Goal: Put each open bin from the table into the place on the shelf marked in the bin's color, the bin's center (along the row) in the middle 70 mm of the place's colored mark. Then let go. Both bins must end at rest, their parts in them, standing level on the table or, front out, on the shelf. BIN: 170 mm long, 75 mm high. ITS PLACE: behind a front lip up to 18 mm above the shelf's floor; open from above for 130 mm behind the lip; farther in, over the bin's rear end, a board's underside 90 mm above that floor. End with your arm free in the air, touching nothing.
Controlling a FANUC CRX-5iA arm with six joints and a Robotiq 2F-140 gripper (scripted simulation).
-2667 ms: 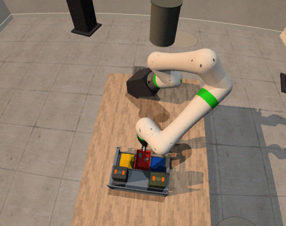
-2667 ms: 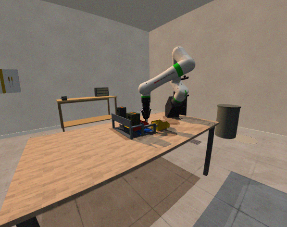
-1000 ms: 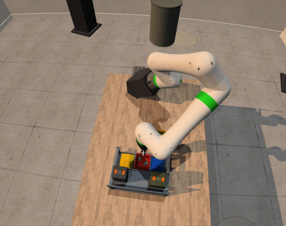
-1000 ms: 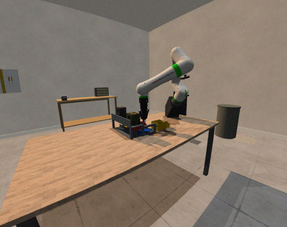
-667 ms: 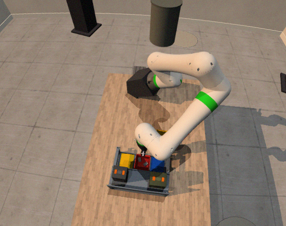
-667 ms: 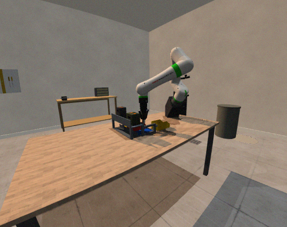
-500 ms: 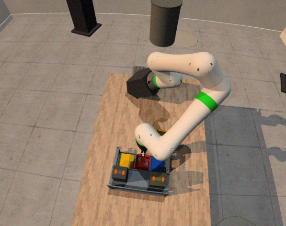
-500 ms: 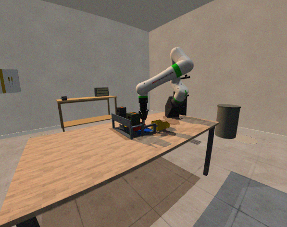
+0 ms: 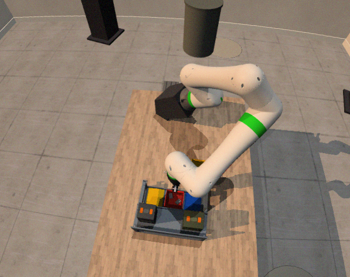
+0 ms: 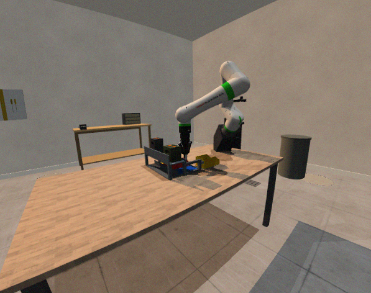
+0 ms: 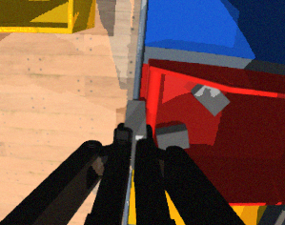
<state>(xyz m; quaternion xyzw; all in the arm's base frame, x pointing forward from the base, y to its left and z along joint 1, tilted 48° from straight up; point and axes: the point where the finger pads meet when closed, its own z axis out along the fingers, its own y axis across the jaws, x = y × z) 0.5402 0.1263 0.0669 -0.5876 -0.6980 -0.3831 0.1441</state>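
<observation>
Right now the yellow bin is 16 cm behind my hand, 8 cm to the left of it and 2 cm below it. Also, from my hand: blue-marked place: 6 cm ahead, 13 cm to the left, 5 cm below; red bin: 9 cm ahead, 3 cm to the left, 1 cm below; red mark: 9 cm ahead, 2 cm to the left, 5 cm below.
</observation>
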